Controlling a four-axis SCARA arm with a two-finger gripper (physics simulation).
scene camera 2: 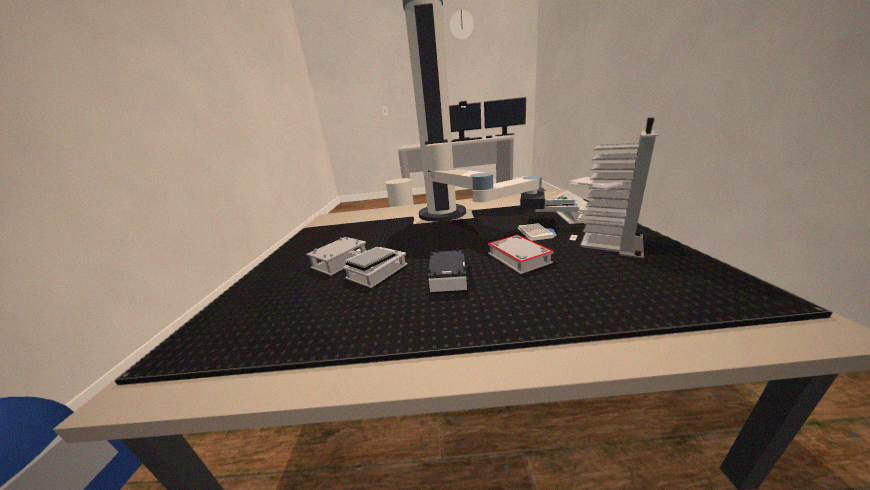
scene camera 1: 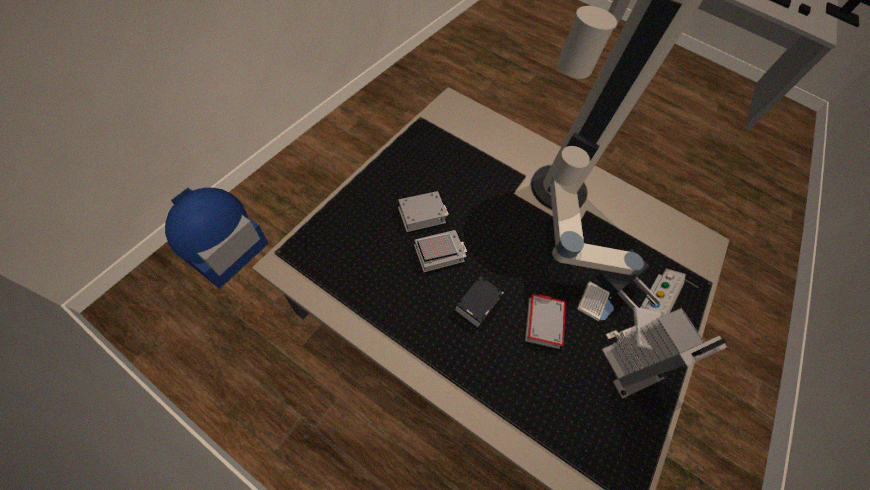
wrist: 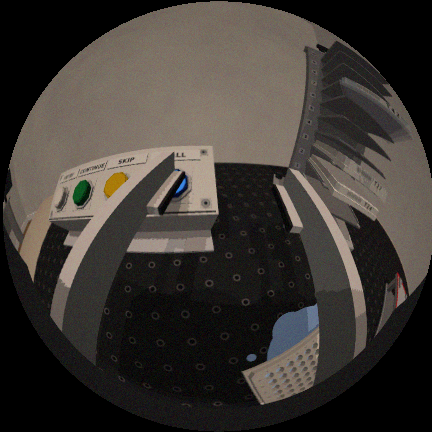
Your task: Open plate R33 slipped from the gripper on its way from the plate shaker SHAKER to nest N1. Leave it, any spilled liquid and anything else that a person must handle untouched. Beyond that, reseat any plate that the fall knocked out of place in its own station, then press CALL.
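Seen in the pictures: gripper, fingertip midpoint: (scene camera 2: 576, 205) (wrist: 230, 168); arm's base at its link origin: (scene camera 2: 442, 213).
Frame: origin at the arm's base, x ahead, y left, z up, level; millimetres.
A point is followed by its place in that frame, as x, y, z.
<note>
My gripper (scene camera 1: 645, 307) @(370, 508, 91) (scene camera 2: 572, 204) @(370, 508, 91) (wrist: 230, 168) @(370, 508, 91) is at its narrow setting, a gap between its fingers and nothing held. In the wrist view its left fingertip is over the bright blue CALL button (wrist: 183, 184) @(337, 514, 77) of the button panel (scene camera 1: 672, 284) @(214, 549, 85) (wrist: 207, 175) @(358, 524, 78) and partly hides it. Open plate R33 (scene camera 1: 593, 299) @(418, 329, 26) (scene camera 2: 535, 230) @(423, 335, 26) (wrist: 287, 377) lies on the mat beside a blue spill (scene camera 1: 606, 310) @(420, 391, 12) (scene camera 2: 551, 233) (wrist: 292, 330) @(404, 392, 14). In the shelf tower (scene camera 2: 639, 182) @(642, 529, 227) (wrist: 304, 115) @(520, 597, 164), one plate (scene camera 1: 641, 328) @(552, 446, 230) (scene camera 2: 593, 182) @(547, 459, 217) (wrist: 375, 107) sticks out askew at mid-height.
A red-rimmed station (scene camera 1: 546, 320) @(612, 214, 53) (scene camera 2: 520, 249) @(625, 214, 53) stands near R33. A dark-topped station (scene camera 1: 480, 299) @(690, -13, 68) (scene camera 2: 447, 262) @(691, -14, 68), a station bearing a plate (scene camera 1: 438, 247) @(611, -242, 76) (scene camera 2: 372, 258) @(634, -237, 77) and a pale station (scene camera 1: 421, 206) @(496, -398, 69) (scene camera 2: 336, 249) @(514, -387, 69) stand farther left. A small white piece (scene camera 2: 573, 237) @(495, 444, 15) lies by the tower.
</note>
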